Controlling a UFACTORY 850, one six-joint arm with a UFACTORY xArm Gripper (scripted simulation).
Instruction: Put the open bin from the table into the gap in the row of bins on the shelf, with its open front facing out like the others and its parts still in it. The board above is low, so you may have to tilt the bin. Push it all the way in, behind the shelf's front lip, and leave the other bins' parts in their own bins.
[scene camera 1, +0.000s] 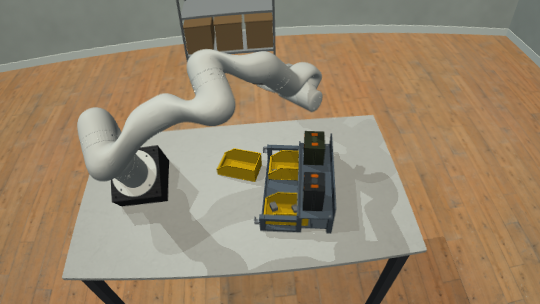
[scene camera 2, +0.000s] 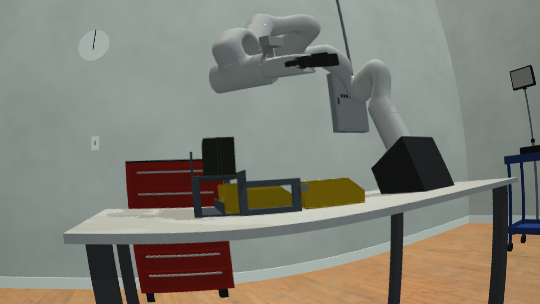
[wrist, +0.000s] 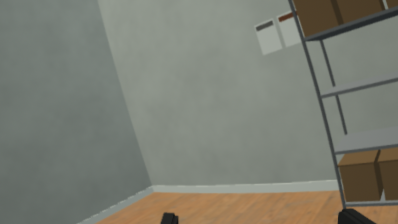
Labels:
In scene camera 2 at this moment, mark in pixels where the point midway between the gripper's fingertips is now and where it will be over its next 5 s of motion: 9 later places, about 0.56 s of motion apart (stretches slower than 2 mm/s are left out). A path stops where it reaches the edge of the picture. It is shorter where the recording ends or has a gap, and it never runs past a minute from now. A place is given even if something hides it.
My gripper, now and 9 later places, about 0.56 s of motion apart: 333, 58; 333, 66; 332, 72; 331, 79; 330, 85; 329, 90; 328, 96; 327, 100; 326, 104; 325, 109

